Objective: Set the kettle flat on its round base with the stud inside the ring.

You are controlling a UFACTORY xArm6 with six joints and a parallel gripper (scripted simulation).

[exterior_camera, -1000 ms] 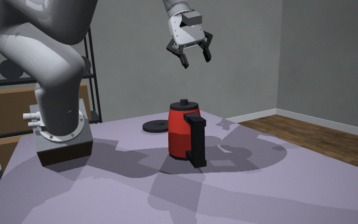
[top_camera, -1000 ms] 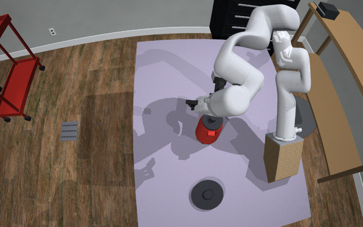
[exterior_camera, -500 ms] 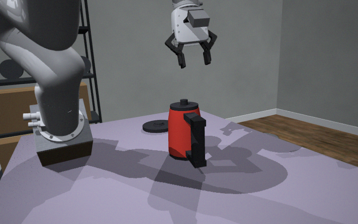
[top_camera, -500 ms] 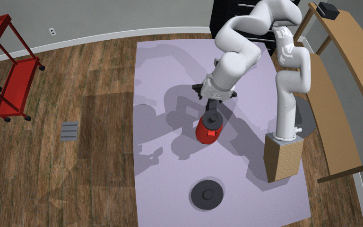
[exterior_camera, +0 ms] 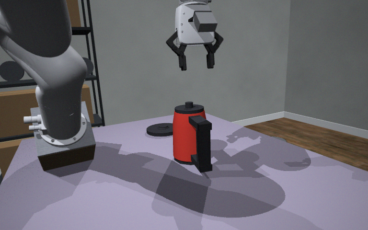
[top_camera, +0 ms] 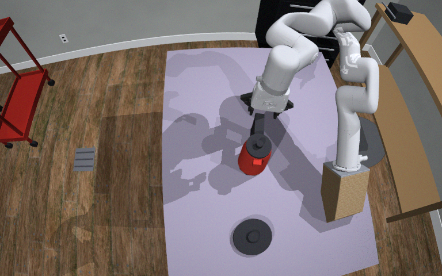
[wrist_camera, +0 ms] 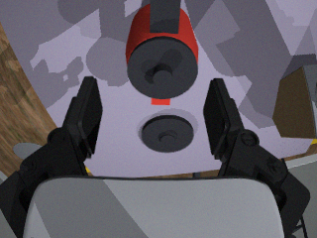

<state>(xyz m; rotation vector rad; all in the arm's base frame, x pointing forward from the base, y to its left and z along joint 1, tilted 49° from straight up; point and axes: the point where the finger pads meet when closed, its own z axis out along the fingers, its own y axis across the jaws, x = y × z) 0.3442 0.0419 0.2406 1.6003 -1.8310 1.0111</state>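
My hand is 10 mm past the red kettle, 20 mm to the right of it and 210 mm above it. The rest, counted from my hand: round dark base 20 mm ahead, 370 mm to the left, 290 mm below.
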